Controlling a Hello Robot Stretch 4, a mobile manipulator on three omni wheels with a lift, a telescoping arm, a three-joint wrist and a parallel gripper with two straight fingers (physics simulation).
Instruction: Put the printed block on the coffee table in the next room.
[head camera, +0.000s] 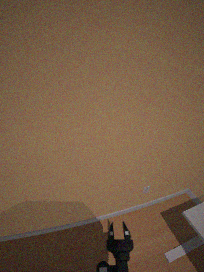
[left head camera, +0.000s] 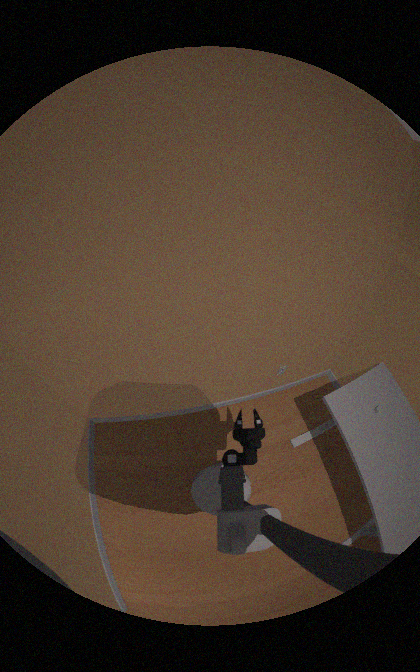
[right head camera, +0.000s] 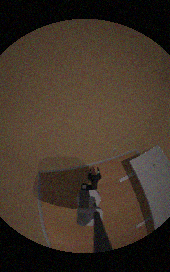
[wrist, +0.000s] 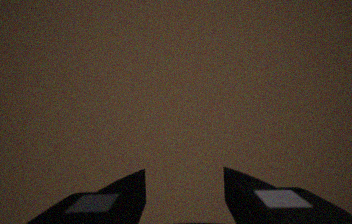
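Where they show: gripper, between the fingertips: (head camera: 117, 221) (left head camera: 246, 409) (right head camera: 93, 166) (wrist: 184, 184); robot's base, origin of its link: (left head camera: 220, 487) (right head camera: 88, 198).
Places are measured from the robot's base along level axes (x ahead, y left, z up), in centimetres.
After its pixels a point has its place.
My gripper (head camera: 118, 224) @(x 39.7, y -9.5, z 74.7 cm) (left head camera: 248, 412) @(x 39.7, y -9.5, z 74.7 cm) (right head camera: 94, 169) @(x 39.7, y -9.5, z 74.7 cm) (wrist: 184, 184) @(x 39.7, y -9.5, z 74.7 cm) is open, with its two black fingers apart and nothing between them. In the head views it is over the wood floor, left of a white table. A tiny dark greenish-grey thing (left head camera: 376, 409) @(x 26.3, y -93.1, z 71.5 cm) lies on the white table top near its far end; it is too small to tell whether it is the printed block. No coffee table can be made out in these views.
A plain tan wall (head camera: 100, 100) @(x 74.0, y -0.9, z 136.3 cm) (left head camera: 210, 200) @(x 72.3, y 6.7, z 149.5 cm) (wrist: 175, 90) @(x 75.9, y -9.6, z 84.6 cm) stands close ahead, with a grey baseboard (head camera: 145, 205) @(x 85.0, y -56.8, z 2.2 cm) and a small outlet (head camera: 146, 189) @(x 84.3, y -49.8, z 38.5 cm) (left head camera: 282, 370) @(x 84.9, y -51.3, z 36.0 cm). The white table (head camera: 197, 217) @(x 39.3, y -64.1, z 69.3 cm) (left head camera: 380, 450) @(x 1.0, y -87.7, z 69.3 cm) (right head camera: 152, 175) @(x 14.3, y -86.5, z 69.3 cm) stands to the right, its feet reaching over the floor. A large shadow falls at the left.
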